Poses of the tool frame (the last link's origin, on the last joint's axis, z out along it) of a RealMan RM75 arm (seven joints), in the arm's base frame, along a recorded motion.
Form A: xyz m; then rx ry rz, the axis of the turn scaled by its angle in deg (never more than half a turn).
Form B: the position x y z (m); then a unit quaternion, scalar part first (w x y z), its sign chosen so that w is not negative. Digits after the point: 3 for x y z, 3 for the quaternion.
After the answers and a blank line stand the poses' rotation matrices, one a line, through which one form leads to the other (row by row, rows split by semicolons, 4 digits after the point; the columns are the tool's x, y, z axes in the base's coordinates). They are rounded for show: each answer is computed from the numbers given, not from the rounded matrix.
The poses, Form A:
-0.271 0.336 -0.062 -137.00 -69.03 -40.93
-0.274 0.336 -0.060 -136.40 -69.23 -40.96
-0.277 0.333 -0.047 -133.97 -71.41 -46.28
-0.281 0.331 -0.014 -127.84 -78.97 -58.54
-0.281 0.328 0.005 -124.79 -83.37 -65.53
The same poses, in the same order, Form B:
-0.271 0.336 -0.062 0.184 -0.848 -0.427 -0.253
-0.274 0.336 -0.060 0.188 -0.846 -0.429 -0.254
-0.277 0.333 -0.047 0.185 -0.830 -0.442 -0.287
-0.281 0.331 -0.014 0.163 -0.782 -0.483 -0.358
-0.281 0.328 0.005 0.141 -0.754 -0.504 -0.396

0.5064 0.8182 0.2724; 0.6315 -0.5669 0.5289; 0.5872 -0.0958 -0.8038
0.5021 0.8220 0.2686; 0.6312 -0.5607 0.5360; 0.5912 -0.0996 -0.8004
0.4447 0.8396 0.3121; 0.6278 -0.5407 0.5599; 0.6388 -0.0530 -0.7675
0.2765 0.8724 0.4030; 0.6392 -0.4801 0.6007; 0.7176 0.0915 -0.6904
0.1781 0.8723 0.4553; 0.6485 -0.4521 0.6124; 0.7401 0.1862 -0.6462

